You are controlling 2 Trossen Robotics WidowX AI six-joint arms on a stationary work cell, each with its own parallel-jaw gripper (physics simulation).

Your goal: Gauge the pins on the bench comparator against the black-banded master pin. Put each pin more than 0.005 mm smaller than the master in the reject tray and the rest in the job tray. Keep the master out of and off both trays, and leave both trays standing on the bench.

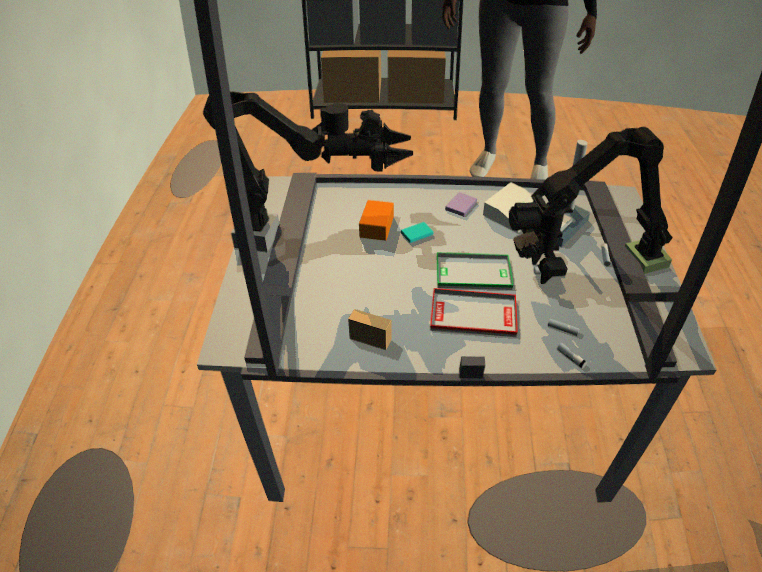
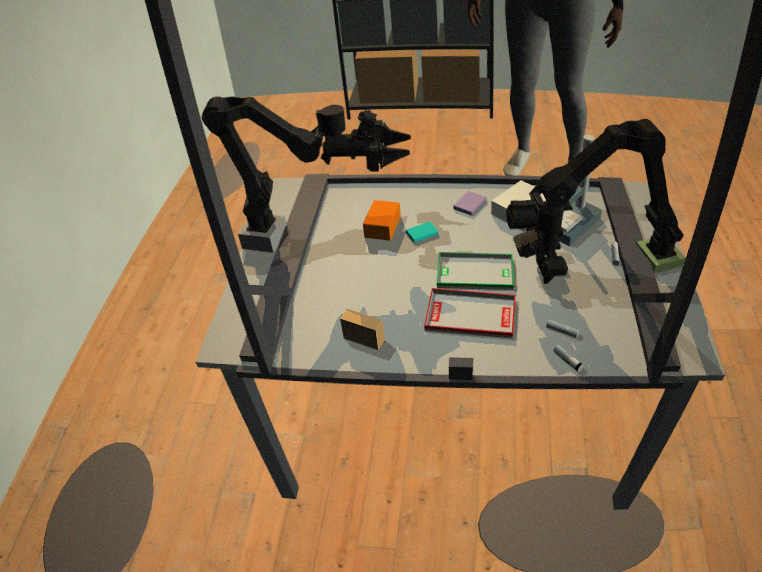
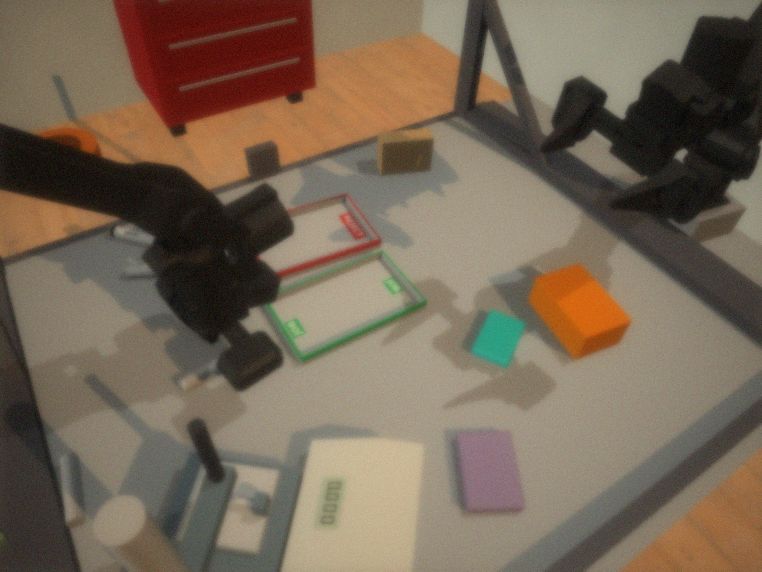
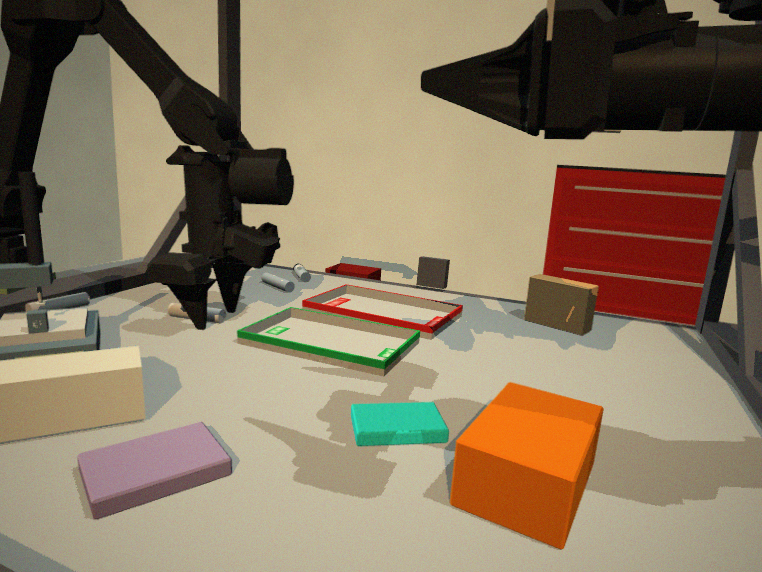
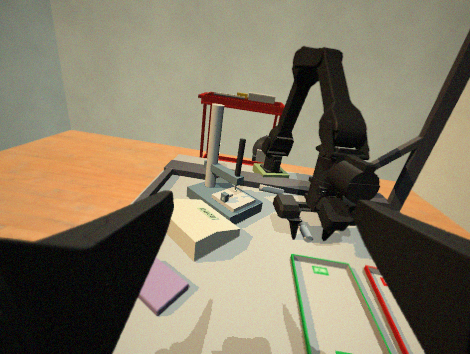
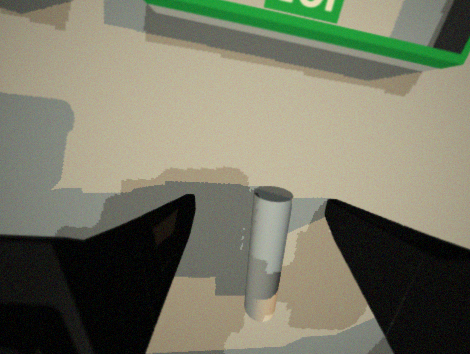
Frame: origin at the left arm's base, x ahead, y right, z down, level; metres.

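Seen in the pictures: left gripper, fingertip midpoint: (image 1: 412,145) (image 2: 410,144) (image 3: 575,175) (image 4: 438,85) (image 5: 264,203); right gripper, fingertip midpoint: (image 1: 538,273) (image 4: 216,320) (image 5: 308,239) (image 6: 260,204); left arm's base, origin of the base link: (image 1: 254,223) (image 2: 261,224); right arm's base, origin of the base link: (image 1: 649,251) (image 2: 661,249) (image 5: 271,169).
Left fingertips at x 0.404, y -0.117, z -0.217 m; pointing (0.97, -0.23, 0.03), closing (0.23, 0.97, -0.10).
Pixels of each thing's middle, then the offset from my left fingertips to it. "spot": a spot on its surface instead.
- plain grey pin, body centre: (image 6: 265,256) (image 3: 210,370) (image 4: 196,312) (image 5: 303,228) dz +0.261, dx +0.381, dy +0.092 m
- master pin, body centre: (image 3: 134,235) (image 4: 301,272) (image 2: 568,358) (image 1: 571,355) dz +0.261, dx +0.443, dy +0.375 m
- further pin, body centre: (image 3: 72,489) (image 4: 58,304) (image 2: 615,253) (image 1: 605,254) (image 5: 271,189) dz +0.261, dx +0.545, dy -0.005 m
- green job tray, body centre: (image 4: 330,337) (image 3: 345,303) (image 5: 332,304) (image 2: 475,270) (image 1: 474,270) dz +0.262, dx +0.190, dy +0.138 m
- red reject tray, body centre: (image 4: 383,308) (image 3: 303,238) (image 2: 471,312) (image 5: 425,325) (image 1: 474,312) dz +0.261, dx +0.205, dy +0.282 m
- comparator, surface spot: (image 5: 200,192) spot: dz +0.240, dx +0.388, dy -0.181 m
- cream readout box, surface spot: (image 3: 369,492) spot: dz +0.220, dx +0.262, dy -0.135 m
- purple block, body centre: (image 4: 155,464) (image 3: 489,470) (image 5: 155,283) (image 2: 470,203) (image 1: 461,204) dz +0.263, dx +0.124, dy -0.143 m
- teal block, body centre: (image 4: 397,422) (image 3: 499,337) (image 2: 422,231) (image 1: 417,232) dz +0.264, dx +0.021, dy +0.013 m
- orange box, body centre: (image 4: 531,453) (image 3: 577,309) (image 1: 376,219) (image 2: 382,219) dz +0.245, dx -0.092, dy +0.005 m
- wooden block, body centre: (image 4: 560,303) (image 3: 404,152) (image 1: 370,329) (image 2: 362,329) dz +0.237, dx -0.015, dy +0.407 m
- dark block, body centre: (image 3: 263,160) (image 4: 433,272) (image 2: 460,368) (image 1: 471,367) dz +0.239, dx +0.219, dy +0.467 m
My right gripper (image 4: 216,318) (image 5: 308,239) (image 6: 260,204) is open, pointing down low over the bench. A plain grey pin (image 6: 270,245) (image 3: 196,375) lies between its parted fingers, not gripped. My left gripper (image 1: 410,144) (image 2: 408,144) (image 5: 263,203) is open and empty, high at the back left. The master pin (image 1: 572,355) (image 2: 567,357), dark-banded at one end, lies front right beside another pin (image 1: 563,327) (image 2: 562,328). A further pin (image 2: 615,253) (image 5: 271,189) lies near the right rail. The green job tray (image 1: 473,286) and red reject tray (image 1: 473,331) stand side by side, both empty. The comparator (image 5: 200,192) stands back right.
A cream readout box (image 3: 369,492) adjoins the comparator. A purple block (image 1: 461,203), a teal block (image 1: 417,232) and an orange box (image 1: 376,219) stand at the back. A wooden block (image 1: 369,329) stands front left, a dark block (image 1: 472,366) at the front edge. Frame posts rise at the front corners.
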